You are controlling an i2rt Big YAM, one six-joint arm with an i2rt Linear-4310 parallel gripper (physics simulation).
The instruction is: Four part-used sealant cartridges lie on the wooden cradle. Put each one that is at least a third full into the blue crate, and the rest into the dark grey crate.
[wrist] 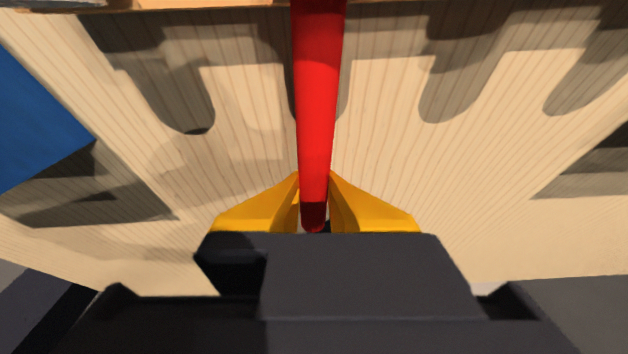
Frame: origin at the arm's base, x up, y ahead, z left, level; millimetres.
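Seen in the pictures: gripper, fingertip midpoint: (313, 177).
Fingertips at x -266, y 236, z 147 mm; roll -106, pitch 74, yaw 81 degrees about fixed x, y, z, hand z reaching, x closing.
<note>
Offsets run from my fingertips to a thing's middle. "spot": to the spot under its first point. Level surfaces: height alone.
My gripper (313, 177), with yellow fingertips, is shut on a slim red part @[dx +2, dy +59, dz +16 mm] (318, 85) that I take for a sealant cartridge's nozzle. The red part runs from between the fingertips up past the top edge of the wrist view, so the rest of the cartridge and its fill are hidden. A strip of orange-brown wood @[spot: dx -21, dy +76, dz +69 mm] (215, 5), probably the cradle's edge, shows along the top. A flat blue surface @[spot: dx -31, dy -19, dz +196 mm] (32, 117), likely part of the blue crate, shows at the left edge. I cannot tell whether the dark grey crate shows.
A pale wood-grain surface @[dx -51 mm] (385, 125) lies below the fingers, with several rounded shadows across its upper part. A grey item @[spot: dx -13, dy +58, dz +131 mm] (50, 3) is cut off at the top left. Dark grey areas show at the bottom left (37, 300) and bottom right (590, 310).
</note>
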